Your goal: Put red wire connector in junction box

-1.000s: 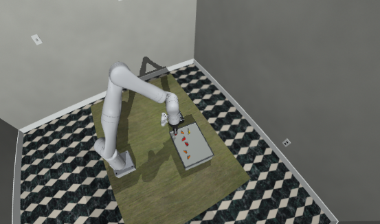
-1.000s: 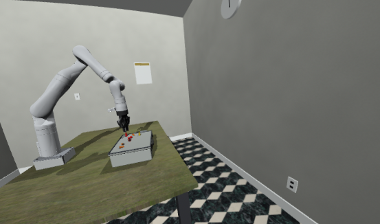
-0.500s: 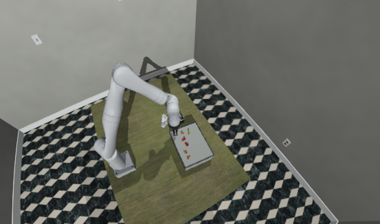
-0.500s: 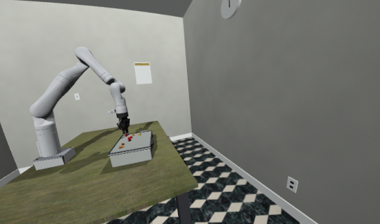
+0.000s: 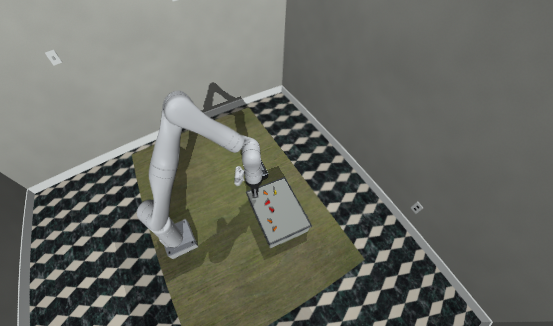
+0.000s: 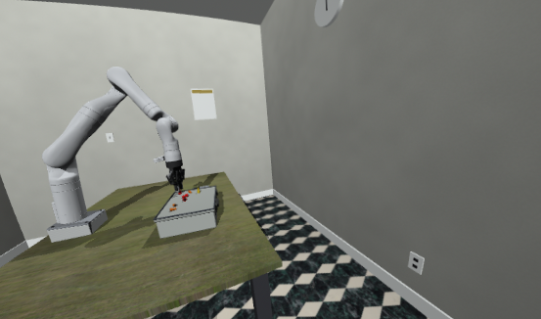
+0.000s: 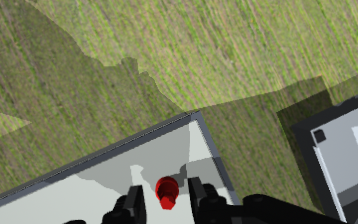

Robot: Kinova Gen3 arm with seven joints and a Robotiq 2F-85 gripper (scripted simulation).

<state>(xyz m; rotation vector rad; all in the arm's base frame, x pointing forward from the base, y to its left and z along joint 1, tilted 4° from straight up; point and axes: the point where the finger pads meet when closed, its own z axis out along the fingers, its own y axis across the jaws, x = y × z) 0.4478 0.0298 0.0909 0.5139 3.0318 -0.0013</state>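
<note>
Now: the yellow connector 100 mm ahead of my hand, 30 mm to the right of it and 30 mm below it. Also, from my hand: tool case (70 mm ahead, 110 mm to the right, 60 mm below).
</note>
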